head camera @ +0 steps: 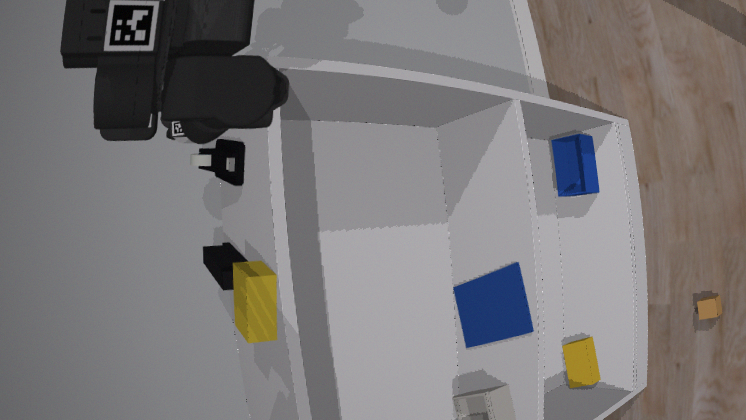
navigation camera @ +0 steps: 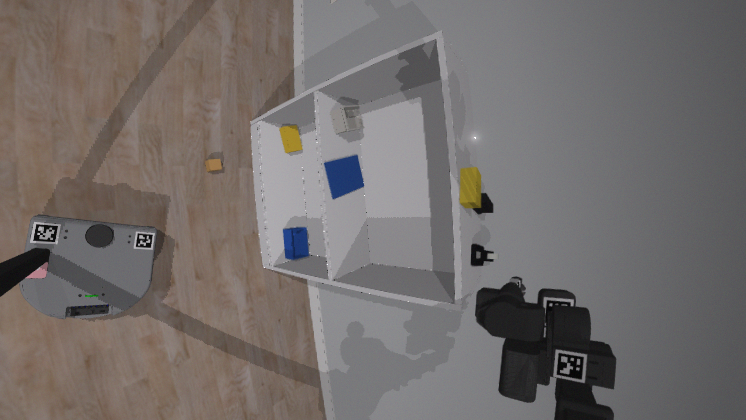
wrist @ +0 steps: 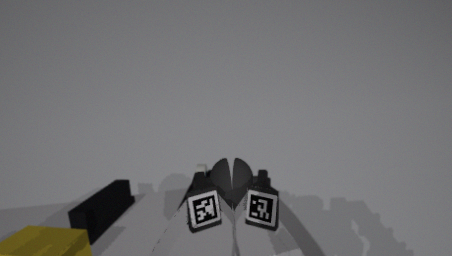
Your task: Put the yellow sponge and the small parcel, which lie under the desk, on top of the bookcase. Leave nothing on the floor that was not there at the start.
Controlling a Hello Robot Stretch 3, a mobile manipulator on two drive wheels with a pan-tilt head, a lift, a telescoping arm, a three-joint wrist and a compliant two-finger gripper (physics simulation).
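Pixels of known places: robot's base, origin of the base link: (navigation camera: 100, 234).
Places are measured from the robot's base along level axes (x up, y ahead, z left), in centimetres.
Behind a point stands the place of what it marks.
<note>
A yellow block (head camera: 254, 302) {x 109.4, y 22.4, z -65.1 cm} (navigation camera: 470, 187) {x 108.9, y 22.9, z -65.1 cm} (wrist: 47, 242), possibly the sponge, stands on top of the white bookcase (head camera: 280, 208) {x 104.8, y 10.1, z -66.4 cm} (navigation camera: 449, 130) {x 104.9, y 37.7, z -59.3 cm}. Another yellow block (head camera: 581, 362) {x 14.5, y 59.0, z -70.7 cm} (navigation camera: 290, 138) {x 14.6, y 59.4, z -70.1 cm} lies in its lowest compartment; I cannot tell which is the sponge. A small orange-brown cube (head camera: 709, 307) {x 5.0, y 35.8, z -36.6 cm} (navigation camera: 214, 164) {x 5.0, y 36.3, z -36.8 cm}, possibly the parcel, lies on the floor in front of the bookcase. The desk does not show. My gripper (head camera: 177, 129) {x 121.0, y -2.0, z -61.7 cm} (navigation camera: 515, 282) {x 121.0, y -2.0, z -61.7 cm} (wrist: 231, 176) {x 121.0, y -2.0, z -61.7 cm} is above the bookcase's end; its fingertips almost meet, with nothing visible between them. In the wrist view they largely hide a black and white object.
That black and white object (head camera: 230, 163) {x 108.5, y 4.7, z -79.4 cm} (navigation camera: 478, 255) {x 108.5, y 4.7, z -79.4 cm} stands on the bookcase top, with a black block (head camera: 221, 263) {x 110.5, y 20.0, z -77.9 cm} (navigation camera: 485, 203) {x 111.2, y 20.2, z -75.0 cm} behind the yellow one. A blue panel (head camera: 495, 306) {x 55.6, y 33.4, z -72.2 cm} (navigation camera: 344, 176) {x 55.7, y 33.5, z -72.6 cm}, a blue bin (head camera: 575, 164) {x 10.3, y 3.4, z -85.3 cm} (navigation camera: 295, 243) {x 10.3, y 3.3, z -85.1 cm} and a grey box (head camera: 485, 404) {x 56.0, y 57.3, z -70.1 cm} (navigation camera: 346, 119) {x 62.3, y 53.9, z -63.4 cm} are inside the bookcase.
</note>
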